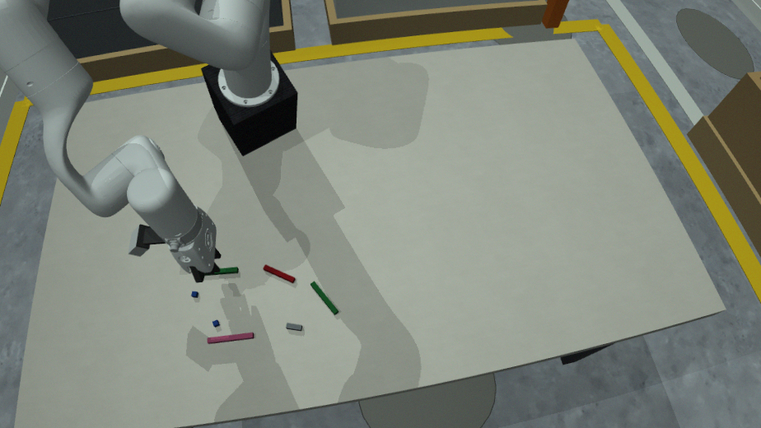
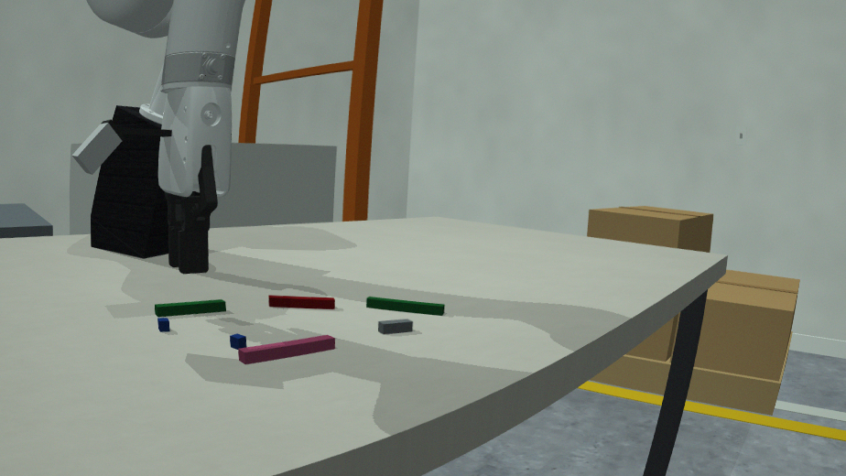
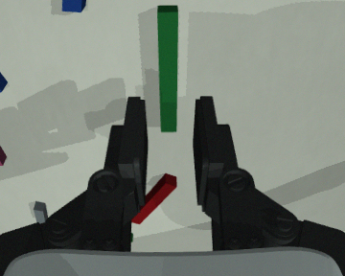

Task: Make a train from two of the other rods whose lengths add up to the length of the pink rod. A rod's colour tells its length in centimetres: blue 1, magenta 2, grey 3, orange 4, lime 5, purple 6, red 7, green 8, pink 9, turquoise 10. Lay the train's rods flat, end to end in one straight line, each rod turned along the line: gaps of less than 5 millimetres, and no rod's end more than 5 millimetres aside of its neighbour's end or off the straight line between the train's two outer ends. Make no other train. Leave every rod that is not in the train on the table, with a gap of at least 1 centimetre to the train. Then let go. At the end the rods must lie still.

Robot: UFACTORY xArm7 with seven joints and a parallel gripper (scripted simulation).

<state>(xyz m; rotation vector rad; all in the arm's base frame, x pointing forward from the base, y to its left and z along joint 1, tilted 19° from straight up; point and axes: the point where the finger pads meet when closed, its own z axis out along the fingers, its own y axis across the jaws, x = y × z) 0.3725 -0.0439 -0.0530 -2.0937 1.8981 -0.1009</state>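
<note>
The pink rod is 14 cm ahead of my hand, 6 cm below it and 5 cm to the left of it. From my hand the other things lie so: grey rod 17 cm to the left, 11 cm ahead, 6 cm below; then red rod 13 cm to the left, 6 cm below.
</note>
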